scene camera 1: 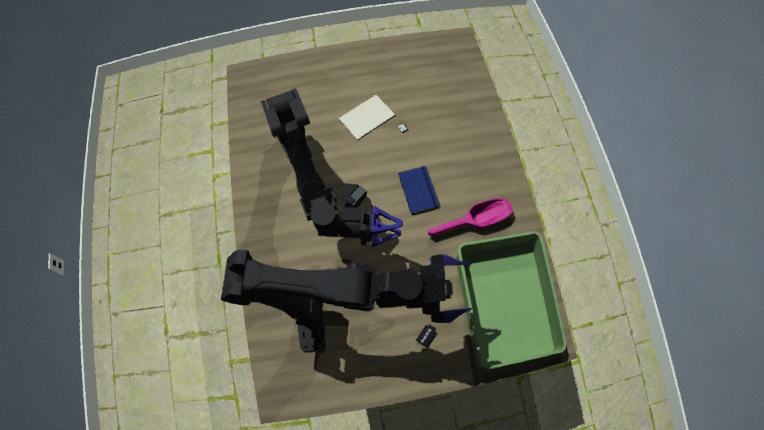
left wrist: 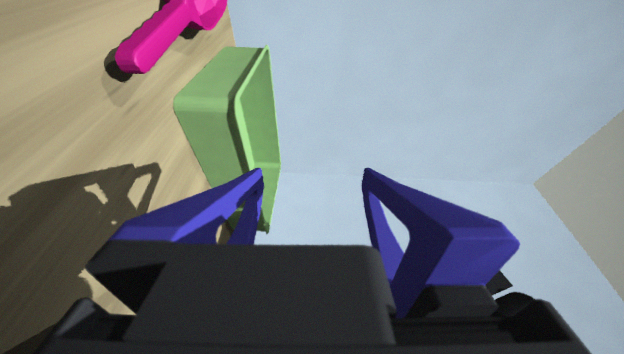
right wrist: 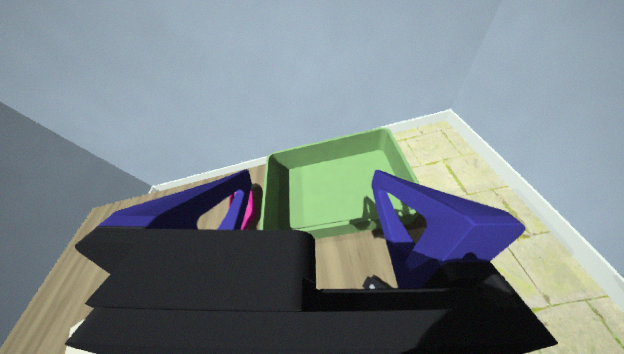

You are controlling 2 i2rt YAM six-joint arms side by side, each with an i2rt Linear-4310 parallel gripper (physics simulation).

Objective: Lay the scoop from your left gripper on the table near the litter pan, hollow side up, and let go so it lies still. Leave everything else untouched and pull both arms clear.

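Frame: origin at the left arm's base, x ahead, y left, z up, level; centimetres.
Where they show: left gripper, fingertip midpoint: (scene camera 1: 401, 228) (left wrist: 312, 176); right gripper, fingertip midpoint: (scene camera 1: 469, 286) (left wrist: 388, 212) (right wrist: 311, 176); right arm's base, origin of the base link: (scene camera 1: 309, 314).
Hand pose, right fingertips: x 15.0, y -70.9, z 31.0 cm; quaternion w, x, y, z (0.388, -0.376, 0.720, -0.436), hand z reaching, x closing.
Things, the pixels of their top centre, and the offset from my right fingertips. Level surfaces: height alone.
- pink scoop, middle of its top: (left wrist: 194, 6) (scene camera 1: 471, 218) (right wrist: 240, 221) dx +18.3, dy +19.4, dz -27.1 cm
- table, its level: dz -31.0 cm
- green litter pan, middle of its top: (left wrist: 268, 148) (right wrist: 331, 175) (scene camera 1: 513, 298) dx +14.7, dy -6.4, dz -22.6 cm
- blue book, middle of its top: (scene camera 1: 418, 188) dx +10.7, dy +35.3, dz -29.8 cm
- white pad, middle of its top: (scene camera 1: 366, 116) (right wrist: 82, 349) dx +9.6, dy +65.1, dz -30.5 cm
- small pale cube, middle of its top: (scene camera 1: 402, 127) dx +17.4, dy +56.0, dz -30.8 cm
- small black object, middle of its top: (right wrist: 378, 291) (scene camera 1: 426, 334) dx -9.0, dy -2.4, dz -29.4 cm
The pink scoop (scene camera 1: 490, 212) (left wrist: 160, 37) (right wrist: 248, 212) lies on the table (scene camera 1: 427, 69), above the green litter pan (scene camera 1: 552, 291) (left wrist: 210, 130) (right wrist: 276, 195) in the scene view and apart from it. Its bowl's hollow side faces up, and its handle points left. My left gripper (scene camera 1: 400, 228) (left wrist: 312, 176) is partly open and empty, above the table and a short way left of the handle's end. My right gripper (scene camera 1: 469, 286) (right wrist: 311, 176) is wide open and empty, its fingertips over the pan's left rim in the scene view. Part of the scoop is hidden in both wrist views.
A blue book (scene camera 1: 418, 190) lies above the scoop's handle in the scene view. A white pad (scene camera 1: 366, 117) and a small pale cube (scene camera 1: 402, 127) lie farther up. A small black object (scene camera 1: 426, 335) (right wrist: 374, 283) lies left of the pan, below my right gripper in the scene view.
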